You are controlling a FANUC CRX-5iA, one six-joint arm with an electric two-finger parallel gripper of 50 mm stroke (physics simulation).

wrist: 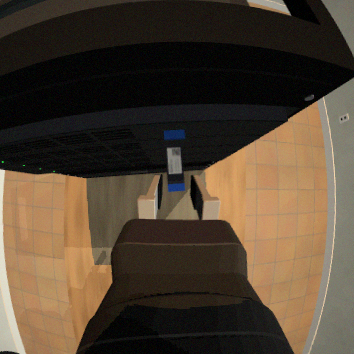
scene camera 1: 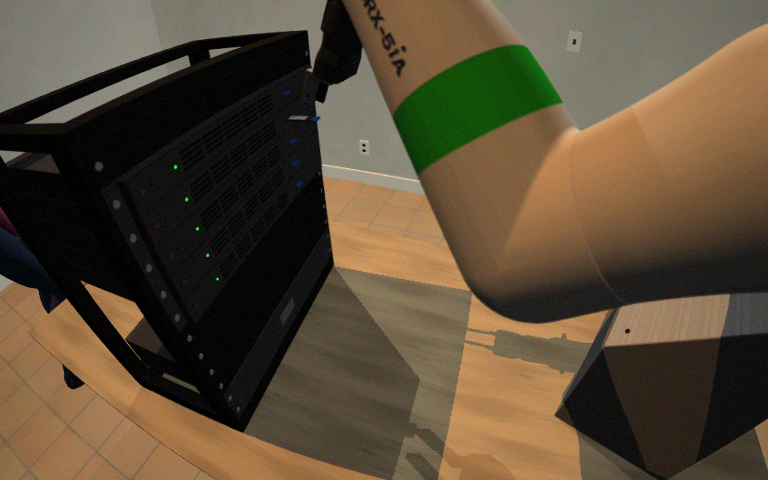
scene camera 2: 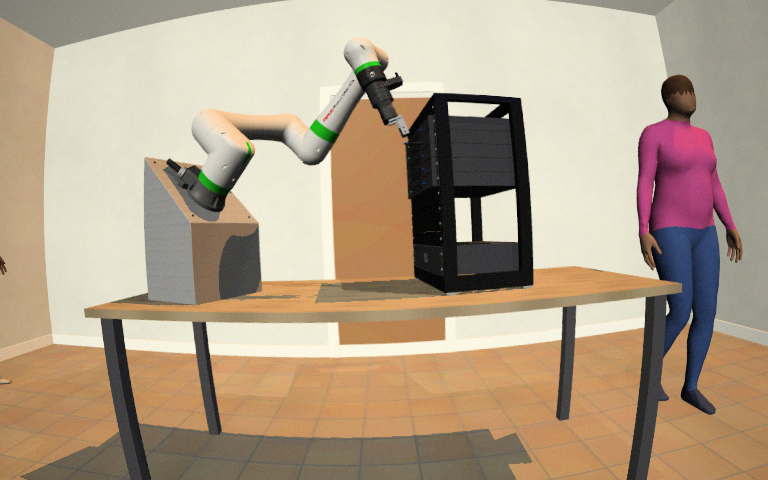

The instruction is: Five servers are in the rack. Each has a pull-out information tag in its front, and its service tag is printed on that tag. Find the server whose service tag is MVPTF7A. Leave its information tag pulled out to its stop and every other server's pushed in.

Path:
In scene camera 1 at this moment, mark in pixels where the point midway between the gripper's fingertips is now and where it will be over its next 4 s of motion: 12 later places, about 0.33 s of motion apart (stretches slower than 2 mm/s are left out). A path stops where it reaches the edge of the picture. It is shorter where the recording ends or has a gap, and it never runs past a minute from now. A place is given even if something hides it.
My gripper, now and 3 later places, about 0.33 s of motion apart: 312, 103; 341, 106; 355, 108; 369, 108

